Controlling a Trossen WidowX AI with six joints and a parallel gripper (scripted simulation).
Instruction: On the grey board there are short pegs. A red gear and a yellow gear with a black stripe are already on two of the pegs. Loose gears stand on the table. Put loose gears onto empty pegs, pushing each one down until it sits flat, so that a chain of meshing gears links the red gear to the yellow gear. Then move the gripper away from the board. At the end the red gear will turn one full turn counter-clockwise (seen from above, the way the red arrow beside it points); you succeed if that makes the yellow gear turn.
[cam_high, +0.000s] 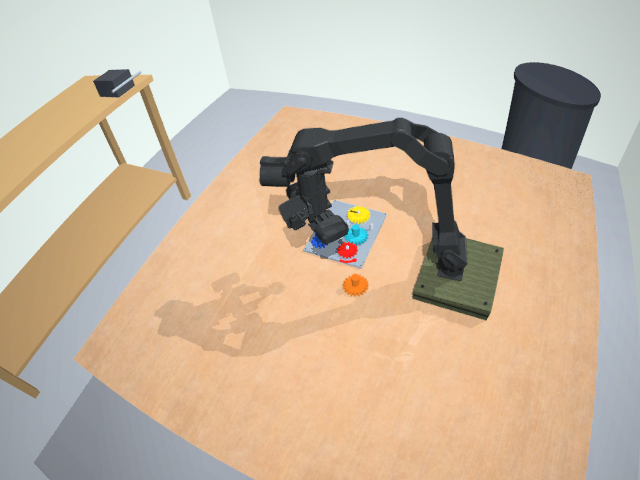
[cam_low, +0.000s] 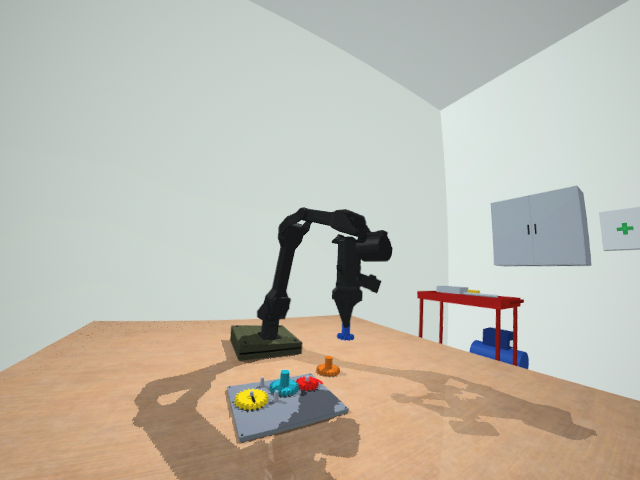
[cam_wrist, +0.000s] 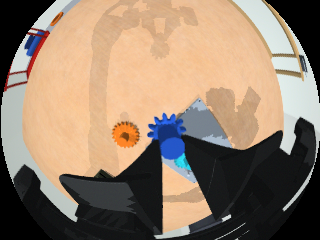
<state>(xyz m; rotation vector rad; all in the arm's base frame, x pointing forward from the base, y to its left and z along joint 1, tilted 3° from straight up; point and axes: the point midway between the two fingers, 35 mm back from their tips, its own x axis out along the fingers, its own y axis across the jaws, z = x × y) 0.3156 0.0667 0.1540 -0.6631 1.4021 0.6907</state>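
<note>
Now: the cyan gear 4 cm behind my gripper tip, 13 cm to the right of it and 12 cm below it. Round my gripper tip: red gear 4 cm behind, 8 cm to the right, 13 cm below; then orange gear 9 cm behind, 2 cm to the left, 13 cm below; then blue gear 1 cm below.
</note>
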